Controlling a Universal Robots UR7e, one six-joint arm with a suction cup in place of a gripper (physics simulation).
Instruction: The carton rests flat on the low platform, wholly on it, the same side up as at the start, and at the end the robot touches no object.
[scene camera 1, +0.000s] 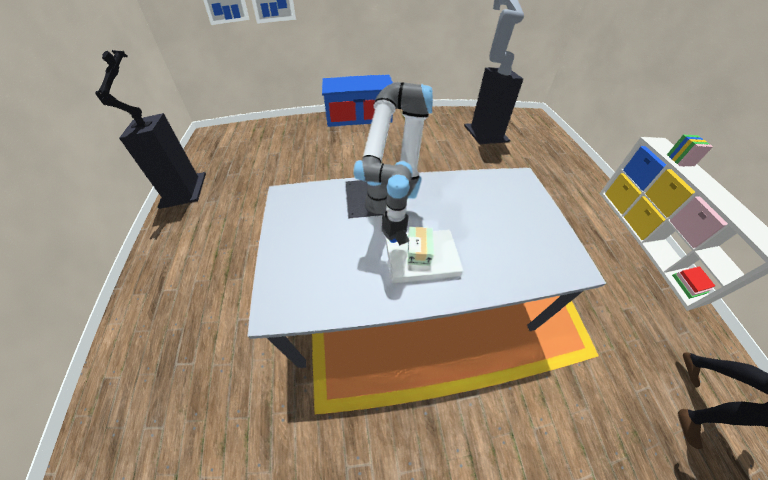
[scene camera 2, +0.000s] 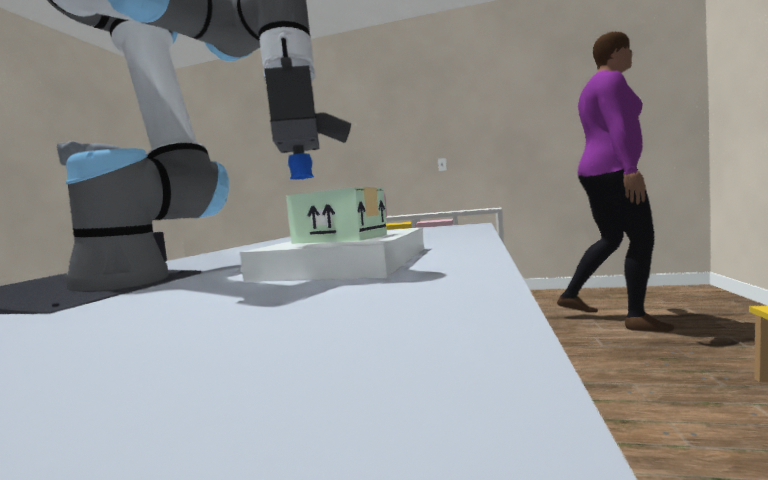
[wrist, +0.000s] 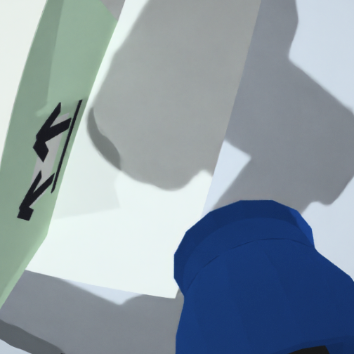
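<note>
A light green carton with an orange tape strip rests flat on the low white platform. In scene camera 2 the arrows on its sides point up, and its base lies within the platform's top as far as shows. My gripper, a blue suction cup, is open and holds nothing. In scene camera 2 a gap shows between the cup and the carton's top. In scene camera 1 the cup is left of the carton, near the platform's left edge.
The platform stands on a grey-white table. The arm's base stands on a dark plate behind it. A person walks beyond the table. A shelf unit stands to the right.
</note>
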